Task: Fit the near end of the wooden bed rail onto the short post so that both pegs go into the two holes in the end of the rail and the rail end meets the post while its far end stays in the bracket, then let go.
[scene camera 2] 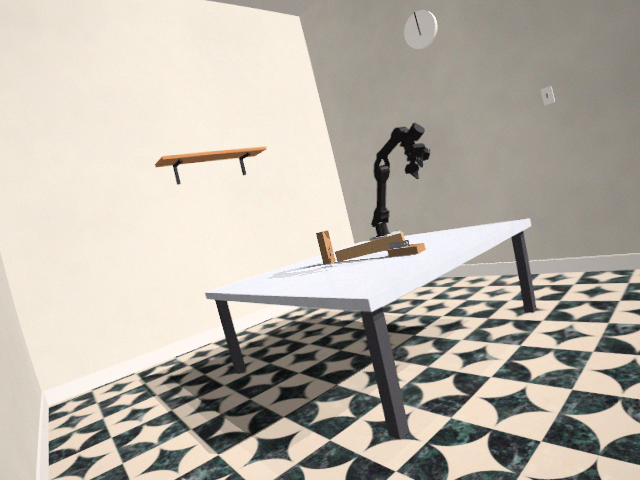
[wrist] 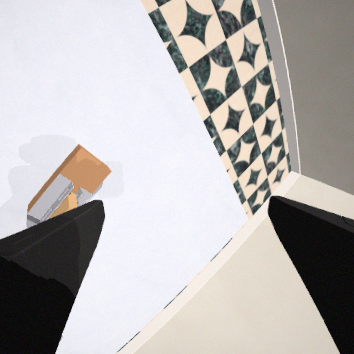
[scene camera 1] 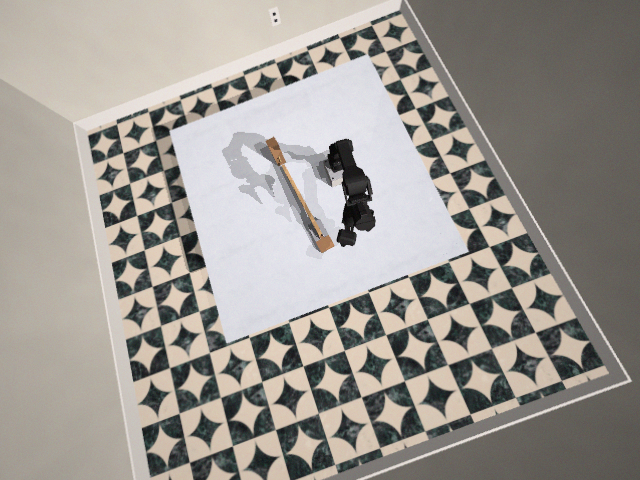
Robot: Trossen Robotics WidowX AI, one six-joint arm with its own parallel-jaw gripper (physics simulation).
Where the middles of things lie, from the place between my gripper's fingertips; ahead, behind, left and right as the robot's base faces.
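There's the grey bracket wall (wrist: 49,200), and it's 310 mm below my hand, 90 mm ahead of it and 140 mm to the right of it. You'd find the wooden bed rail (scene camera 2: 381,244) 330 mm to the right of my hand, 110 mm ahead of it and 300 mm below it.
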